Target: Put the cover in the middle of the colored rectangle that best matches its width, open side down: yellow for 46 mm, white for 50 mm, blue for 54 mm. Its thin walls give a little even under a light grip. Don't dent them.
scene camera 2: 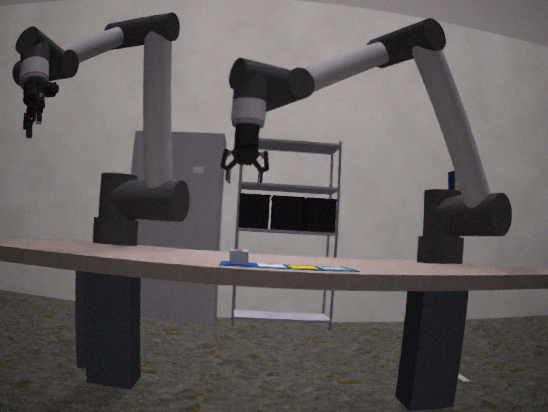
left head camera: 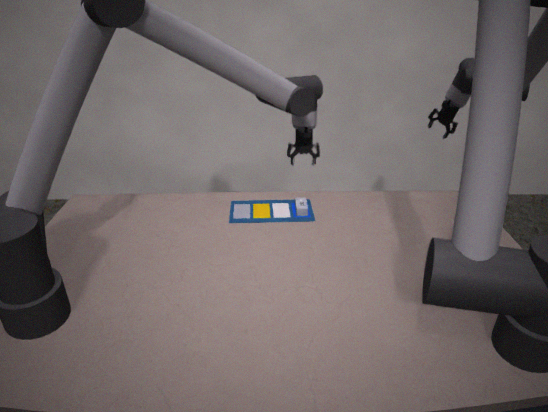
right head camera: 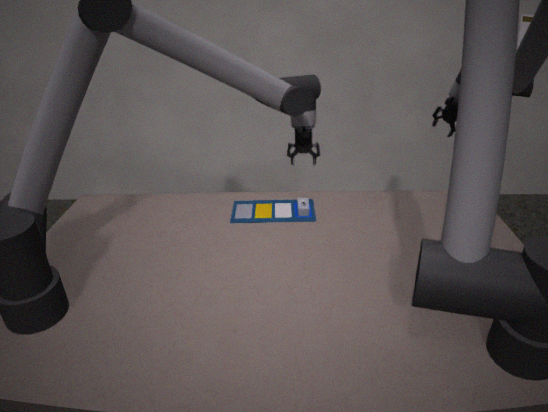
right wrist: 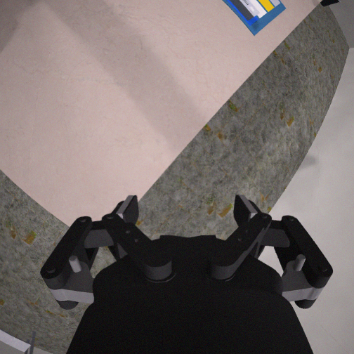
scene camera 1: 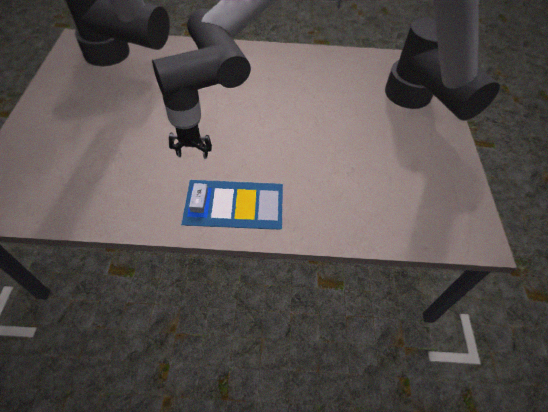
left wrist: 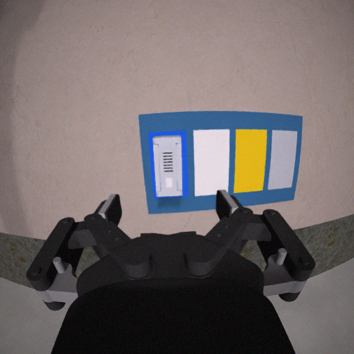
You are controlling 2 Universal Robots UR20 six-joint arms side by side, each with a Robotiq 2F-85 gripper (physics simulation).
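Observation:
The light grey cover [left head camera: 301,206] [right head camera: 303,207] [scene camera 1: 198,197] [scene camera 2: 239,257] [left wrist: 168,166] stands on the blue rectangle [left wrist: 184,165], its slotted closed face up; blue shows around it in the left wrist view. The white rectangle [left head camera: 281,210] [scene camera 1: 222,203] [left wrist: 211,162] and yellow rectangle [left head camera: 261,211] [scene camera 1: 245,204] [left wrist: 250,160] are bare. My left gripper [left head camera: 303,163] [right head camera: 304,163] [scene camera 1: 192,155] [scene camera 2: 244,180] [left wrist: 167,202] is open and empty, well above the cover. My right gripper [left head camera: 436,129] [scene camera 2: 33,129] [right wrist: 186,205] is open and empty, high up and far from the cover.
A grey rectangle [left head camera: 242,211] [scene camera 1: 268,205] [left wrist: 283,160] is at the other end of the blue board [left head camera: 271,220] [scene camera 1: 232,226] [left wrist: 220,117]. The board lies near the table's edge. A shelf unit [scene camera 2: 338,200] and a grey cabinet [scene camera 2: 196,200] stand behind the table in scene camera 2.

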